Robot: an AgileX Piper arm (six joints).
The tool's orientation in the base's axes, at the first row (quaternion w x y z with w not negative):
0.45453 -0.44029 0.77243 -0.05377
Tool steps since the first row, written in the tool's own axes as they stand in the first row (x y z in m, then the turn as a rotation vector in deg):
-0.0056 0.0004 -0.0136 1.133 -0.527 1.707
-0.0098 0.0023 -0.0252 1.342 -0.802 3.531
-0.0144 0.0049 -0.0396 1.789 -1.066 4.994
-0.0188 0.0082 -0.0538 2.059 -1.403 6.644
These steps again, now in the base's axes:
-0.0093 0.0000 0.0114 1.387 -0.604 -1.479
-0.0184 0.0005 0.0199 2.886 -0.345 -2.543
-0.0299 0.0009 0.0301 4.060 -0.367 -3.558
-0.0418 0.0016 0.0396 5.456 -0.245 -4.531

